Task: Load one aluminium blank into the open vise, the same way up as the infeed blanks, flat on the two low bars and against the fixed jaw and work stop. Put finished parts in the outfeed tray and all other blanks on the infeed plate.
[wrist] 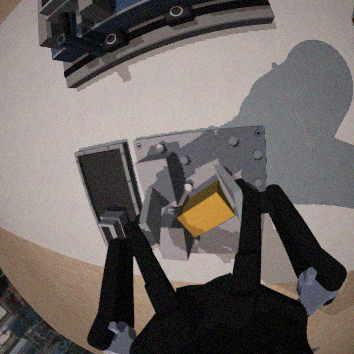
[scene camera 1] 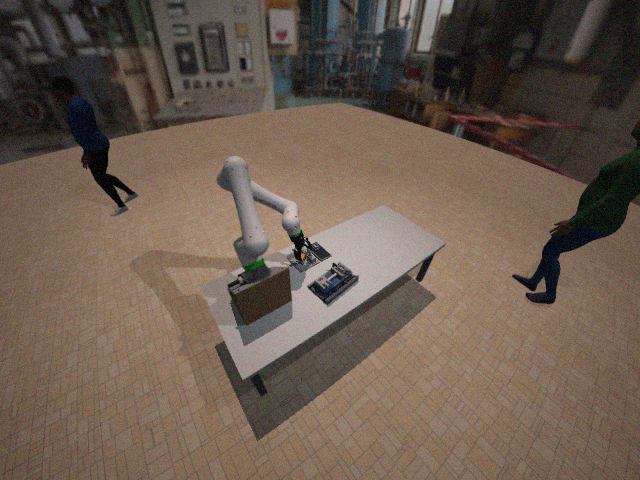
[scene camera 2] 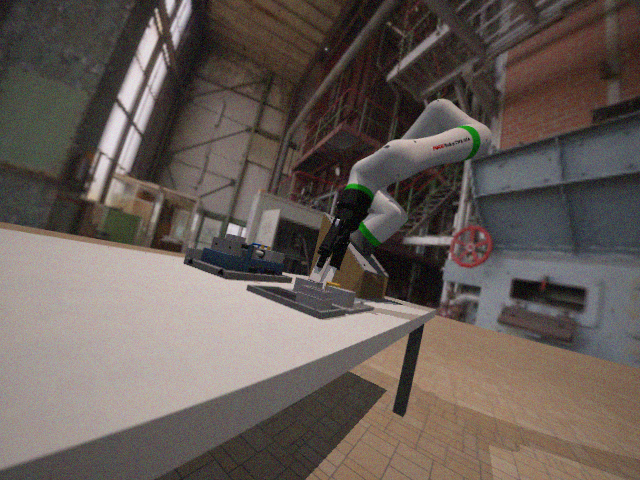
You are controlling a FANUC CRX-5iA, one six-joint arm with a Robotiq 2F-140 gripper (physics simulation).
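Places are measured from the arm's base along level axes (x ahead, y left, z up), in centimetres.
Pixels of known places: gripper, fingertip midpoint: [wrist: 186, 187] [scene camera 1: 306, 258] [scene camera 2: 318, 285]; arm's base at its link origin: [scene camera 1: 259, 276] [scene camera 2: 356, 245].
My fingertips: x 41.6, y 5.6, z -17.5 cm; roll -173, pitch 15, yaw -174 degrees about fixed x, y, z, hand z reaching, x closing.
Ahead of a thing's pixels: the offset from my fingertips to its top centre. "spot": to the spot under its first point. Level surfaces: height alone.
My gripper [scene camera 1: 300, 254] [scene camera 2: 324, 274] [wrist: 186, 187] is partly closed around a block with an orange top @[dx -1.7, dy +3.4, dz +1.4 cm] [scene camera 2: 333, 284] [wrist: 206, 216]. In the wrist view the right finger is close against the block and a narrow gap shows beside the left finger, so I see no grip on both sides. The block is low over the infeed plate @[dx -1.0, dy +3.5, dz -2.6 cm] [wrist: 220, 137], turned at an angle to it. Grey blanks @[dx +3.3, dy -1.2, dz +1.0 cm] [wrist: 152, 172] @[dx +3.8, dy +7.8, dz +1.0 cm] [wrist: 175, 243] sit on the plate near its left side. The outfeed tray [wrist: 100, 172] holds a grey part @[dx +14.4, dy +6.6, dz +0.7 cm] [wrist: 114, 225]. The vise @[dx -0.2, dy -27.5, dz +6.5 cm] [scene camera 1: 333, 281] [scene camera 2: 235, 258] shows partly in the wrist view.
The infeed plate has several upright pegs @[spot: dx -6.3, dy -4.0, dz -1.8 cm] [wrist: 233, 141]. The arm stands on a brown box [scene camera 1: 263, 297] on the white table @[dz -3.4 cm] [scene camera 1: 385, 232]. Two people, one in blue [scene camera 1: 85, 121] and one in green [scene camera 1: 604, 198], are on the floor away from the table.
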